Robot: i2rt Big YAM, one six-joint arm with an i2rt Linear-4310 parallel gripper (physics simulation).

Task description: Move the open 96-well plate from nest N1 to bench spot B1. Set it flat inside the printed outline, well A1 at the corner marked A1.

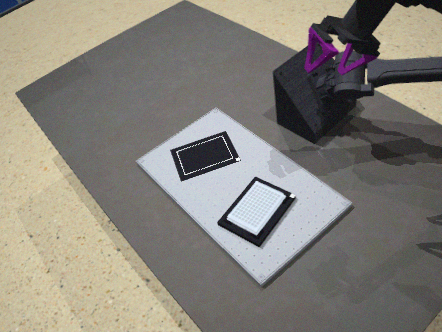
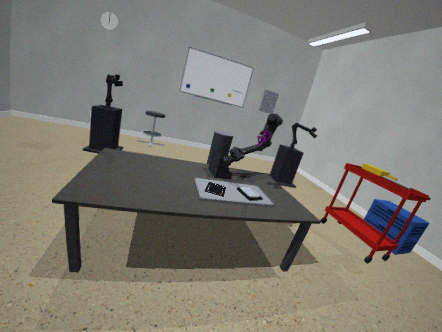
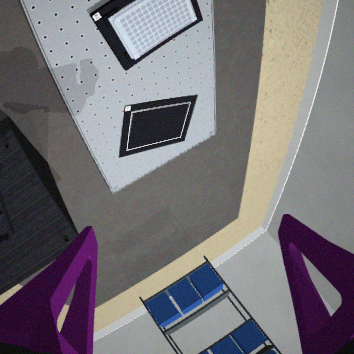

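Where they show: gripper, fingertip midpoint: (image 1: 323, 72) (image 2: 261, 143) (image 3: 189, 230); arm's base at its link origin: (image 1: 325, 90) (image 2: 223, 163).
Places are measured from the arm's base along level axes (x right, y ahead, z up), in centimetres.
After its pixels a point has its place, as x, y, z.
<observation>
The white 96-well plate (image 1: 257, 207) @(-15.8, 36.3, -5.6) (image 2: 249, 192) @(-13.9, 38.6, -5.4) (image 3: 154, 24) @(-14.3, 35.5, -5.4) sits in the black nest N1 (image 1: 239, 235) @(-18.5, 43.7, -7.2) (image 3: 126, 61) @(-8.6, 30.8, -6.8) on the light perforated board. Bench spot B1 (image 1: 205, 156) @(8.6, 36.2, -7.8) (image 2: 215, 189) @(9.9, 37.5, -7.8) (image 3: 157, 125) @(9.3, 35.9, -7.8) is a black rectangle with a white outline and a small white corner mark, with nothing on it. My gripper (image 1: 331, 62) @(-19.5, 19.5, 26.8) (image 2: 265, 138) @(-19.5, 19.5, 26.8) (image 3: 189, 230) @(-19.5, 19.5, 26.8) has purple fingers, wide open and empty. It hangs high, beside the black arm base and well away from the plate. The writing on the corner marks is too small to read.
The perforated board (image 1: 310, 220) @(-25.5, 28.2, -7.9) (image 2: 267, 201) @(-27.0, 43.2, -7.9) (image 3: 105, 95) @(-2.8, 26.6, -7.9) lies on the dark table (image 1: 125, 65) @(71.2, 33.8, -9.3) (image 2: 145, 175) @(57.2, 31.2, -9.3) (image 3: 200, 175) @(38.5, 49.7, -9.2). The black wedge-shaped base (image 1: 300, 105) @(-0.8, 9.8, 0.9) (image 2: 220, 152) @(7.4, 9.8, 9.5) (image 3: 30, 200) @(1.0, 8.3, 2.6) stands beside the board. A red cart (image 2: 387, 182) stands right of the table.
</observation>
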